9 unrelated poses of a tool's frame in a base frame.
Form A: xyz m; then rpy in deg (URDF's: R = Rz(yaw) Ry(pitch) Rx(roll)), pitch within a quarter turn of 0, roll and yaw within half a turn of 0.
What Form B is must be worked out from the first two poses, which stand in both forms.
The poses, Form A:
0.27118 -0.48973 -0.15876 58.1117 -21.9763 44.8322
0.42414 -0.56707 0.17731 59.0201 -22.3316 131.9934
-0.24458 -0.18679 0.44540 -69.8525 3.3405 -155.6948
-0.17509 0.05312 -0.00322 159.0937 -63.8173 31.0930
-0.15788 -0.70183 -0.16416 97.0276 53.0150 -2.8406
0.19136 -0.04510 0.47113 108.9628 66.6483 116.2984
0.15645 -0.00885 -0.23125 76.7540 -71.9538 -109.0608
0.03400 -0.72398 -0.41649 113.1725 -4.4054 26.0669
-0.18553 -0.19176 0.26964 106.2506 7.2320 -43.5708
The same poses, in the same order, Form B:
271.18 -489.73 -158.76 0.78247 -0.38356 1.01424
424.14 -567.07 177.31 2.30372 -0.38976 1.03010
-244.58 -186.79 445.40 -2.71739 0.05830 -1.21916
-175.09 53.12 -3.22 0.54268 -1.11382 2.77671
-157.88 -701.83 -164.16 -0.04958 0.92529 1.69345
191.36 -45.10 471.13 2.02979 1.16323 1.90176
156.45 -8.85 -231.25 -1.90347 -1.25583 1.33961
34.00 -723.98 -416.49 0.45495 -0.07689 1.97523
-185.53 -191.76 269.64 -0.76045 0.12622 1.85442

